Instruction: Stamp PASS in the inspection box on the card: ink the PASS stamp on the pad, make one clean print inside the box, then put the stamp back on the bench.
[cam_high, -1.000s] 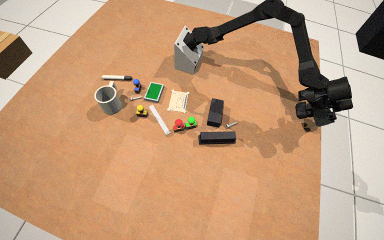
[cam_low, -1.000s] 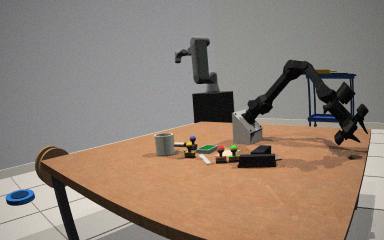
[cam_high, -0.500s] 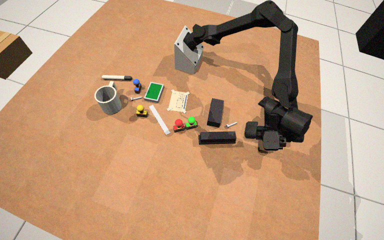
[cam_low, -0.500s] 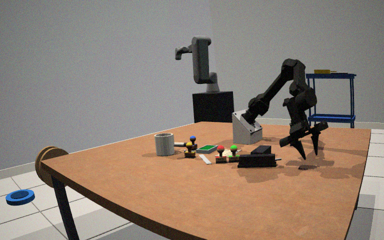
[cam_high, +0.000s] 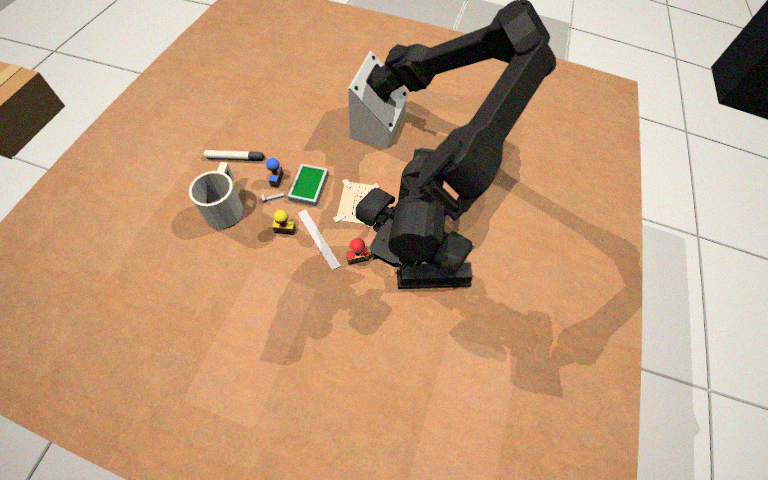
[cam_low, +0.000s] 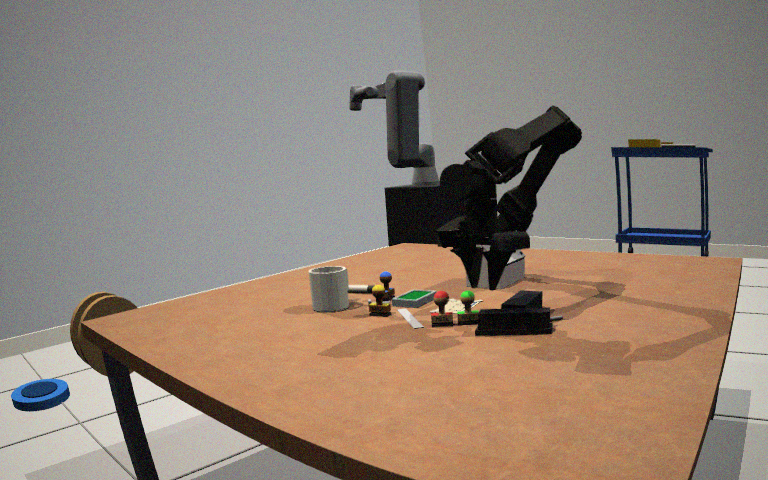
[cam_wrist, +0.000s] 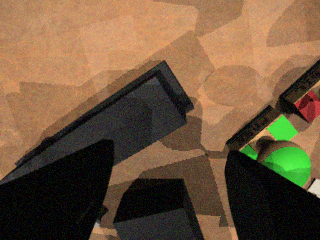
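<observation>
The green-knobbed pass stamp lies 60 mm below my gripper tip, 50 mm to the right of it and 30 mm behind it. The rest, counted from my gripper tip: red-knobbed stamp (90 mm to the right, 60 mm below); inspection card (140 mm to the right, 130 mm behind, 80 mm below); ruler (180 mm to the right, 80 mm below, 20 mm behind).
</observation>
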